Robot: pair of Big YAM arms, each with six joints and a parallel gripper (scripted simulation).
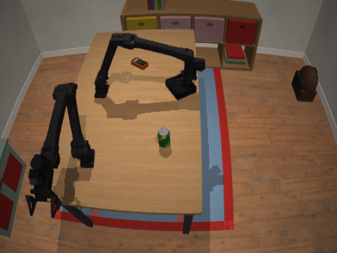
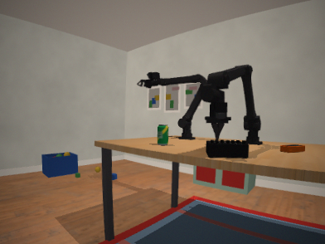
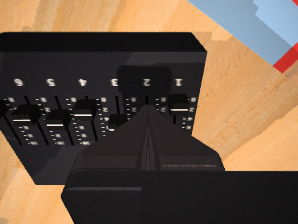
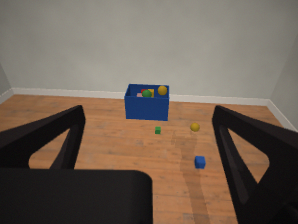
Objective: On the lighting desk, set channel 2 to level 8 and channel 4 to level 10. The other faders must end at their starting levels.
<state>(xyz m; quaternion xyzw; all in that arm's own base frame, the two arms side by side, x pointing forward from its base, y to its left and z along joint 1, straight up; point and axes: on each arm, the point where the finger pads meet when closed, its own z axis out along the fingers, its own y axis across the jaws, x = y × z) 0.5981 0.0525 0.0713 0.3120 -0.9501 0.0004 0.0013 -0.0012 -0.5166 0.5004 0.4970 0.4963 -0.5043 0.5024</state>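
My left gripper is now 1 cm past the channel 2 knob, 1 cm to the left of it and 1 cm above it. From my left hand the other things lie so: channel 3 knob 2 cm behind, 1 cm to the left, 1 cm below; channel 4 cap 2 cm behind, 4 cm to the left, 1 cm below.
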